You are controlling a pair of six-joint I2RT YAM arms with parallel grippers.
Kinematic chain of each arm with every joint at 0, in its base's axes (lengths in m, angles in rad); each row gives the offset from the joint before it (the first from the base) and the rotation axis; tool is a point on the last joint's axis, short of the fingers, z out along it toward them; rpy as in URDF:
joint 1: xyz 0 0 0.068 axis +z
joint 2: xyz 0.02 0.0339 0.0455 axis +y
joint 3: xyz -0.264 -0.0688 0 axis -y
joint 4: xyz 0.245 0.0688 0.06 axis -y
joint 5: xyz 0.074 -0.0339 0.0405 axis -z
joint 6: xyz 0.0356 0 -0.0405 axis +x
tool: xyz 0 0 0 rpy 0 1.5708 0
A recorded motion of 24 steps. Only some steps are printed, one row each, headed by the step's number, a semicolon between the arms.
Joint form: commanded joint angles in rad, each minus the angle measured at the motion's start. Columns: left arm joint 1, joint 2, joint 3, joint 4, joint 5, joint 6; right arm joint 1, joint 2, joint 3, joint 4, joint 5, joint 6.
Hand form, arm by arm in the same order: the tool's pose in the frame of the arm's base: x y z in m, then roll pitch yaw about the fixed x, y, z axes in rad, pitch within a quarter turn. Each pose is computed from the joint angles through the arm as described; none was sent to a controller.
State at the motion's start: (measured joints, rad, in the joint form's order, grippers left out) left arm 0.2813 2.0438 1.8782 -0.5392 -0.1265 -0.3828; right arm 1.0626 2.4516 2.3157 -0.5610 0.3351 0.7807
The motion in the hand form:
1: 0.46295 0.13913 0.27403 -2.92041 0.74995 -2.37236; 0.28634 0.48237 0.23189 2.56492 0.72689 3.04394
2: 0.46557 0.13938 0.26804 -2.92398 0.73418 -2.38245; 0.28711 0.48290 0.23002 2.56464 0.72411 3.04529
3: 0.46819 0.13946 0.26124 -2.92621 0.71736 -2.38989; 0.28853 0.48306 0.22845 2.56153 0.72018 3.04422
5: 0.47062 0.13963 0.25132 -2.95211 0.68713 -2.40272; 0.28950 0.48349 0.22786 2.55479 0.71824 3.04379
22: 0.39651 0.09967 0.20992 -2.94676 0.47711 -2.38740; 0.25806 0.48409 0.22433 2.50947 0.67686 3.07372
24: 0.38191 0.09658 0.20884 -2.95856 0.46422 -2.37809; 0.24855 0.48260 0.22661 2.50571 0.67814 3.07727
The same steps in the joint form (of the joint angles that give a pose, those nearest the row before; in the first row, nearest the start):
1: 0.0021 0.0657 0.0407 -0.0723 0.0097 0.0316; -0.0093 0.0281 0.0303 -0.0179 -0.0446 0.0119
2: 0.0017 0.0818 0.0464 -0.0769 0.0183 0.0334; -0.0103 0.0332 0.0326 -0.0162 -0.0482 0.0123
3: 0.0009 0.0982 0.0498 -0.0797 0.0264 0.0331; -0.0127 0.0379 0.0351 -0.0138 -0.0537 0.0135
5: -0.0006 0.1222 0.0585 -0.1004 0.0197 0.0317; -0.0142 0.0411 0.0376 -0.0090 -0.0604 0.0128
22: -0.0396 -0.1272 -0.4270 -0.0561 0.0743 -0.0685; 0.0334 -0.0589 -0.1579 0.0933 -0.1028 0.0459
24: -0.0392 -0.1761 -0.4934 -0.0557 0.0650 -0.0797; 0.0481 -0.0907 -0.2054 0.1108 -0.0960 0.0518

